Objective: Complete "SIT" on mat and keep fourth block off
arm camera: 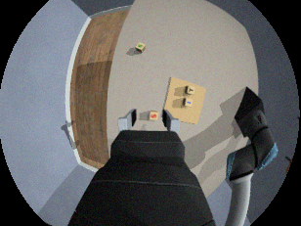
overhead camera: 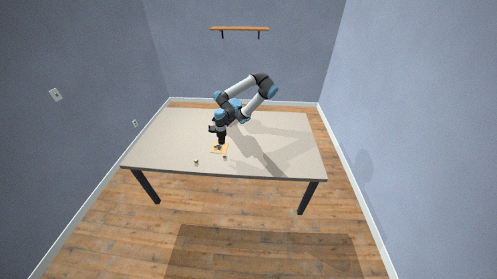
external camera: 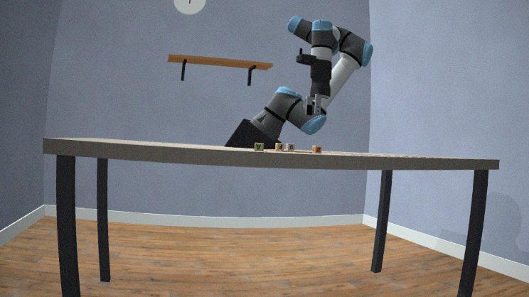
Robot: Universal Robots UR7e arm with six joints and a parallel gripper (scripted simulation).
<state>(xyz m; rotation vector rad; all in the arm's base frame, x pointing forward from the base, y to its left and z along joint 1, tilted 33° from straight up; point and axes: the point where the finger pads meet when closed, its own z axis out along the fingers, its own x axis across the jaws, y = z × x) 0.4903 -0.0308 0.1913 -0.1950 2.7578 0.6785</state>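
Now: the orange block 2 cm behind my hand, 3 cm to the left of it and 14 cm below it. The rest, counted from my hand: mat: 11 cm behind, 4 cm to the right, 15 cm below.
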